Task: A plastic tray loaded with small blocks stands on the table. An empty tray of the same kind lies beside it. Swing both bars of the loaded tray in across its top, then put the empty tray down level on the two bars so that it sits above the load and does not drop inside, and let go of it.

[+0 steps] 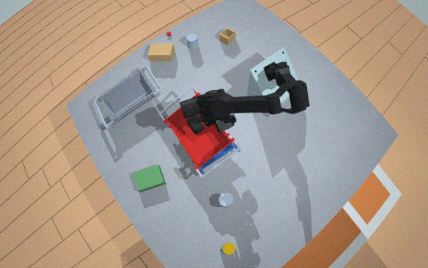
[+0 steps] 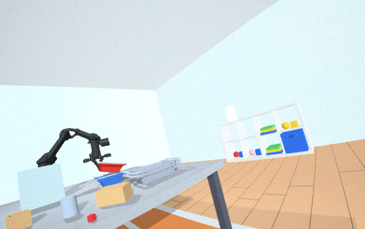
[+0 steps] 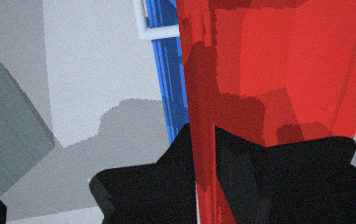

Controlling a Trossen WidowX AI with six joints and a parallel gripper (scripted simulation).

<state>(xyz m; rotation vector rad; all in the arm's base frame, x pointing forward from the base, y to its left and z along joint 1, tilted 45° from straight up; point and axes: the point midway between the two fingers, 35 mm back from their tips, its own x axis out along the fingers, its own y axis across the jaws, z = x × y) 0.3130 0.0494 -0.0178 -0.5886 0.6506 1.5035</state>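
My gripper tip is now 7 cm short of the red tray and 1 cm below it. From my gripper tip the other things lie so: yellow disc: 44 cm to the left, 24 cm ahead, 10 cm below; green block: 34 cm ahead, 9 cm below, 1 cm to the left; small open box: 39 cm to the right, 37 cm behind, 10 cm below.
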